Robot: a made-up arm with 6 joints. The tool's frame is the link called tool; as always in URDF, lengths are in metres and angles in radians. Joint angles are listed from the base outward. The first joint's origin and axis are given. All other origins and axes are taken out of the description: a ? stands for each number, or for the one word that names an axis. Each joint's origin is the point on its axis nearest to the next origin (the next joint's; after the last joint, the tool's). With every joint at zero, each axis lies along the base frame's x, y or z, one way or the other. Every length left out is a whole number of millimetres.
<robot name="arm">
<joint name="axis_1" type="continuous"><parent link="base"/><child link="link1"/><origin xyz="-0.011 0.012 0.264" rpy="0.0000 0.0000 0.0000"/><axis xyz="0 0 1"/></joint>
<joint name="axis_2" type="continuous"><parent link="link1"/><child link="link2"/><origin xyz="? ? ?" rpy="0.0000 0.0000 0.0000"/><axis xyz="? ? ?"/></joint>
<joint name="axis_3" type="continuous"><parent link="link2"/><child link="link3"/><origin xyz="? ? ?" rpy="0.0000 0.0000 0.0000"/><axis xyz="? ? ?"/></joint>
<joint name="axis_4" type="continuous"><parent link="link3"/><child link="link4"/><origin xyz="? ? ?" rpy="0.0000 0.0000 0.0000"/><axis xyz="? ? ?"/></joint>
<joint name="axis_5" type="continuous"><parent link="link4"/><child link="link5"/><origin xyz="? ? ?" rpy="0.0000 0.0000 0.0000"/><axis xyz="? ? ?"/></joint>
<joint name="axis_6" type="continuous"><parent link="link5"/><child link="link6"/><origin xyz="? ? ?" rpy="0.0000 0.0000 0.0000"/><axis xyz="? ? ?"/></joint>
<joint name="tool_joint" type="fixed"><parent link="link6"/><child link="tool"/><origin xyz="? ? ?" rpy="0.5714 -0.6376 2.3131"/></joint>
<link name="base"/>
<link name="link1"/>
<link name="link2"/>
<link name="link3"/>
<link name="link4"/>
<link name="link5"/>
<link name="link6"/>
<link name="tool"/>
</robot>
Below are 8 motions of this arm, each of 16 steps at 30 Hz.
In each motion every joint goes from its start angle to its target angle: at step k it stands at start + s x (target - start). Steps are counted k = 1, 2, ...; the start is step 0. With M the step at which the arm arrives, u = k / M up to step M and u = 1 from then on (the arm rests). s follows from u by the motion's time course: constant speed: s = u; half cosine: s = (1 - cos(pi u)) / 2; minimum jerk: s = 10 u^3 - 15 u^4 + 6 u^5.
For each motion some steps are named. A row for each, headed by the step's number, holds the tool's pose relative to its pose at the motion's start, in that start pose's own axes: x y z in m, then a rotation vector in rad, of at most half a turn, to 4 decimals.
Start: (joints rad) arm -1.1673 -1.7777 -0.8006 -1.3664 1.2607 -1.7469
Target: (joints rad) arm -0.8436 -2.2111 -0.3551 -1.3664 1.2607 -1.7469
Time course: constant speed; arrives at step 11
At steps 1, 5, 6, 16:
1: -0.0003 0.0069 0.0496 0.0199 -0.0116 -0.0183
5: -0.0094 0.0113 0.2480 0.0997 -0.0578 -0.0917
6: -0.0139 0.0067 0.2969 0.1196 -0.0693 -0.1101
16: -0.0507 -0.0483 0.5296 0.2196 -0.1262 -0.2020

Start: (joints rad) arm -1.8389 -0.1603 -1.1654 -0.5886 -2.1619 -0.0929
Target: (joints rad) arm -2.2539 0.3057 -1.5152 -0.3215 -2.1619 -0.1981
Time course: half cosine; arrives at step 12
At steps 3, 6, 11, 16:
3: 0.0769 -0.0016 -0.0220 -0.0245 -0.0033 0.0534
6: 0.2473 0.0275 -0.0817 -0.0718 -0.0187 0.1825
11: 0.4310 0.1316 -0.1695 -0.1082 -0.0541 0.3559
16: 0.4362 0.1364 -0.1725 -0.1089 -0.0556 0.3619

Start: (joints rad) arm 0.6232 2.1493 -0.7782 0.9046 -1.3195 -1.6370
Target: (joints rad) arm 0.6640 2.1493 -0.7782 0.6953 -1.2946 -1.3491
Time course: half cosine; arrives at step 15
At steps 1, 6, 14, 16:
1: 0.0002 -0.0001 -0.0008 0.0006 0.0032 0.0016
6: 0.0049 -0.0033 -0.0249 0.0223 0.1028 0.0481
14: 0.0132 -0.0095 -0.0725 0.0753 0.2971 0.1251
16: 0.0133 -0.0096 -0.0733 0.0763 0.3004 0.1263

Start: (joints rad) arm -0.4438 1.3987 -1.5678 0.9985 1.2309 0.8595
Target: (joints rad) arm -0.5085 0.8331 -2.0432 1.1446 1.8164 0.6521
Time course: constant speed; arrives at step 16
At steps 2, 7, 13, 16:
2: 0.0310 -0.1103 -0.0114 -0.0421 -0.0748 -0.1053
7: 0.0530 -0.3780 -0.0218 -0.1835 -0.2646 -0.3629
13: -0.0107 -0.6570 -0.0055 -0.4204 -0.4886 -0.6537
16: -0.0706 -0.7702 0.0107 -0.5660 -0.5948 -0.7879

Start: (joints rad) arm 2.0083 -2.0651 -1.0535 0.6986 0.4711 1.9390
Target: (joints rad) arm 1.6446 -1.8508 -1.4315 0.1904 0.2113 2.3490
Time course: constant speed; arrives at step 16
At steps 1, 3, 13, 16:
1: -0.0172 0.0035 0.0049 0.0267 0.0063 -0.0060
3: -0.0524 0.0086 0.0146 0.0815 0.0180 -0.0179
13: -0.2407 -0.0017 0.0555 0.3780 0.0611 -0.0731
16: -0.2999 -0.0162 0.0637 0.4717 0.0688 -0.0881

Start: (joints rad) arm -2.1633 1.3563 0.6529 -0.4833 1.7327 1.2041
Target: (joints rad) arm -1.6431 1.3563 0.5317 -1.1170 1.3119 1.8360
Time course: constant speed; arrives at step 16
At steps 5, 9, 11, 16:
5: -0.1345 -0.1653 0.0369 -0.0358 0.3811 -0.0398
9: -0.2601 -0.2891 0.0804 -0.0239 0.6733 -0.1310
11: -0.3290 -0.3473 0.1075 -0.0053 0.8111 -0.1956
16: -0.5188 -0.4777 0.1932 0.0737 1.1197 -0.4091

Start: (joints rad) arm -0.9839 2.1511 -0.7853 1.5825 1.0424 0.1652
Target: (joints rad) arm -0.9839 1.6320 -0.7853 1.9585 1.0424 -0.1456
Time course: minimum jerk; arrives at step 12
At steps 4, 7, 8, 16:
4: 0.1316 -0.1190 0.0048 0.0077 -0.0207 -0.1701
7: 0.3607 -0.4121 0.0330 0.0272 -0.0647 -0.5282
8: 0.4163 -0.5118 0.0464 0.0347 -0.0780 -0.6380
16: 0.4867 -0.6710 0.0709 0.0482 -0.0982 -0.8056

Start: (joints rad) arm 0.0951 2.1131 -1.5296 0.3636 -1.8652 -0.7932
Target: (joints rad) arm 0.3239 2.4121 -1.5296 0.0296 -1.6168 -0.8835
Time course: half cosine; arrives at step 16
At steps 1, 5, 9, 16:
1: 0.0001 0.0008 -0.0036 0.0042 -0.0006 -0.0038
5: 0.0055 0.0214 -0.0833 0.0978 -0.0110 -0.0866
9: 0.0263 0.0669 -0.2228 0.2705 -0.0159 -0.2253
16: 0.0632 0.1301 -0.3677 0.4632 0.0018 -0.3621

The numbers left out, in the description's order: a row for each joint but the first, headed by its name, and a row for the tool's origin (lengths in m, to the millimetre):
axis_2: xyz 0.026 0.062 0.000, axis 0 1 0
axis_3: xyz 0.011 0.000 0.855, axis 0 1 0
axis_4: xyz -0.011 0.000 0.758, axis 0 0 1
axis_5: xyz 0.029 0.007 0.000, axis 0 1 0
axis_6: xyz -0.003 0.000 0.138, axis 0 0 1
tool: xyz 0.016 -0.015 0.000

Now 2 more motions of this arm.
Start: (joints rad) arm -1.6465 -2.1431 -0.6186 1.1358 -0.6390 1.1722
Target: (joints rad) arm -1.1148 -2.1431 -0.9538 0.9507 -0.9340 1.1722
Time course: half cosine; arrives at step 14
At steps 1, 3, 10, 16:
1: 0.0074 -0.0023 0.0014 0.0045 -0.0013 -0.0108
3: 0.0626 -0.0217 0.0127 0.0404 -0.0117 -0.0936
10: 0.3662 -0.2471 0.1017 0.3515 -0.1242 -0.6568
16: 0.4148 -0.3234 0.1240 0.4501 -0.1662 -0.7927

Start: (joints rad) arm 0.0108 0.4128 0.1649 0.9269 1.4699 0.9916
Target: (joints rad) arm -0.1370 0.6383 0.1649 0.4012 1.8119 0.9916
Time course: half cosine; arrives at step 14
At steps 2, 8, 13, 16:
2: 0.0054 0.0218 -0.0094 -0.0239 0.0026 0.0317
8: 0.0329 0.2639 -0.1298 -0.2652 0.0302 0.4175
13: 0.0186 0.4154 -0.2192 -0.3944 0.0478 0.6989
16: 0.0177 0.4203 -0.2223 -0.3983 0.0484 0.7085

